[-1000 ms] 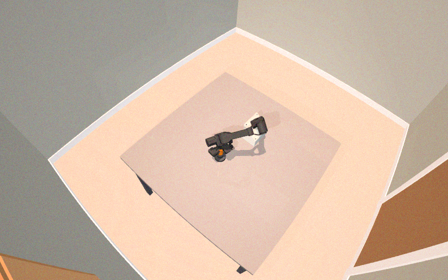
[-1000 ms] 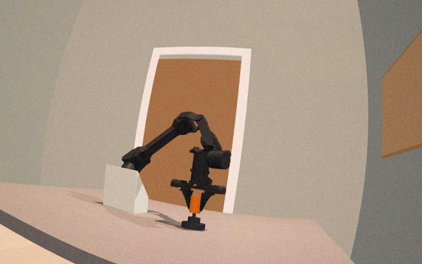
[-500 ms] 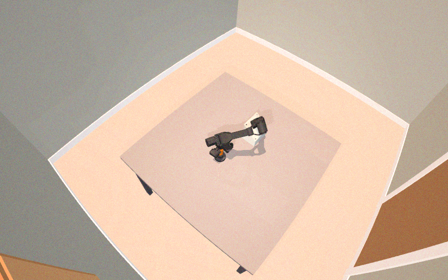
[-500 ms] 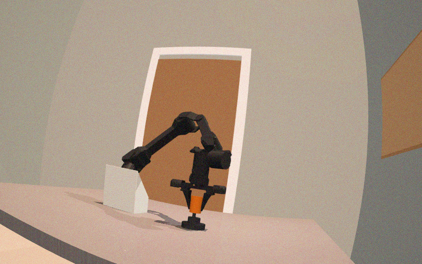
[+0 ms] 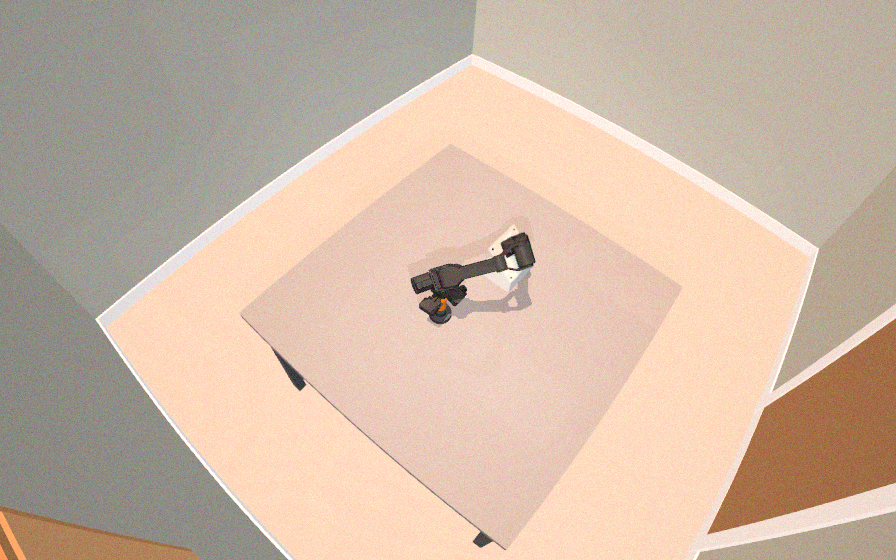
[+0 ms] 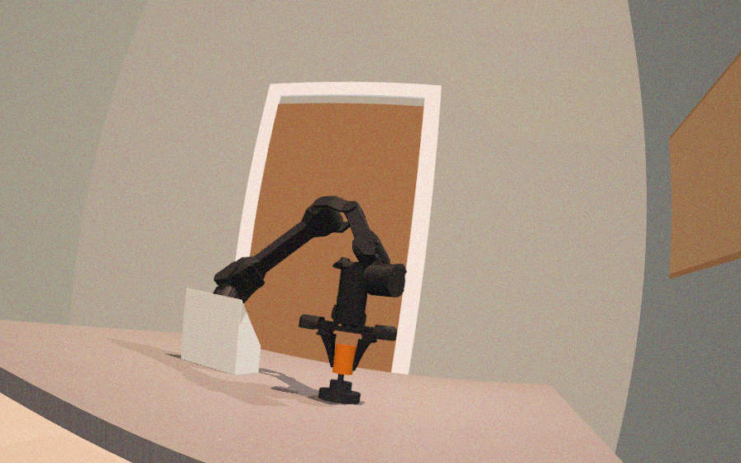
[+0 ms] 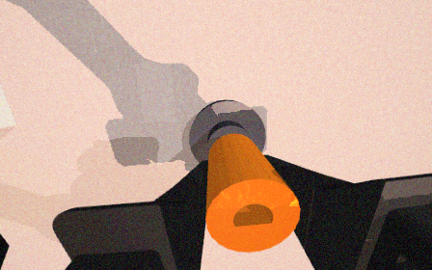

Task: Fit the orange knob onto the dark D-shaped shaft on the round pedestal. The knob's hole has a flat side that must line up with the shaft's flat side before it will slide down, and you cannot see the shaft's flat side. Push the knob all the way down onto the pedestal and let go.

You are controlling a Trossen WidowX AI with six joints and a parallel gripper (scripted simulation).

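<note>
Right now the orange knob is 2 cm above my gripper tip. The rest, counted from my gripper tip: pedestal 4 cm below.
</note>
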